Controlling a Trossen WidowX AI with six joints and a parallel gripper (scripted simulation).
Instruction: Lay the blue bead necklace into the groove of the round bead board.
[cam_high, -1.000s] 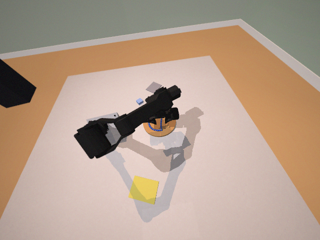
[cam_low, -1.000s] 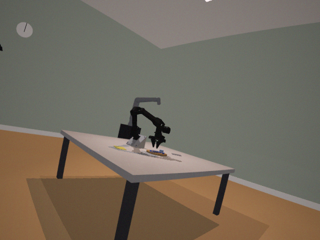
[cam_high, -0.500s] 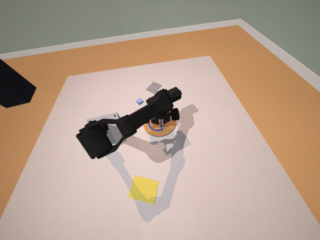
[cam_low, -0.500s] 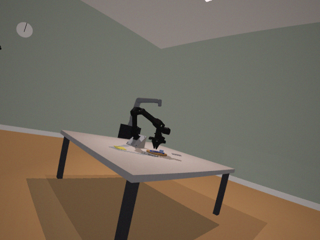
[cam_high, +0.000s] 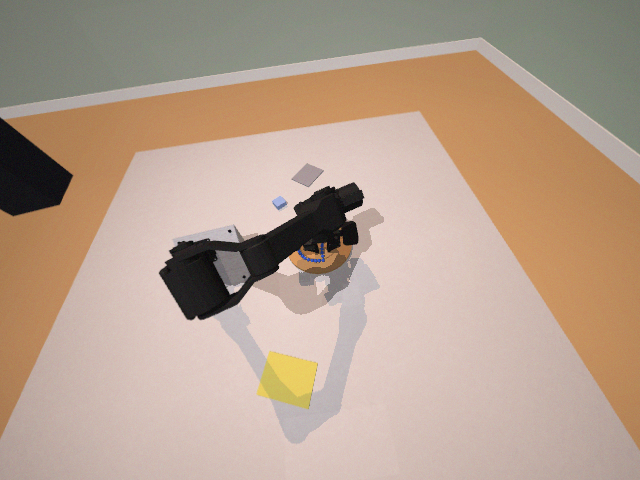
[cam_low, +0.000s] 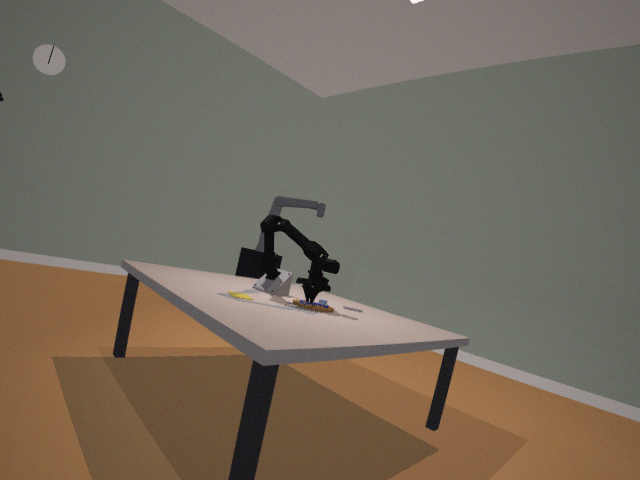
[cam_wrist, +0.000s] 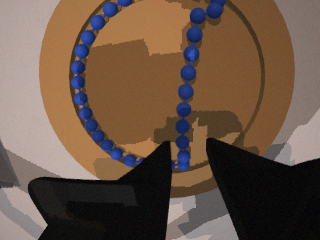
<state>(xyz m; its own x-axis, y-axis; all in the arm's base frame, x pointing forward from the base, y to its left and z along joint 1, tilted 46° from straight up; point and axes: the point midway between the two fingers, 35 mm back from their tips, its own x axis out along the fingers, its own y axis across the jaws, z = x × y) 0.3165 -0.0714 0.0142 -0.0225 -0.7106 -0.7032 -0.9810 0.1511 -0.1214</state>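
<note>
My gripper tip is 4 cm to the right of the round bead board and 1 cm above it. The rest, counted from my gripper tip: yellow square patch: 16 cm behind, 28 cm to the right, 2 cm below; then flat grey tile: 4 cm ahead, 35 cm to the left, 2 cm below; then light blue cube: 9 cm behind, 24 cm to the left, 1 cm below.
</note>
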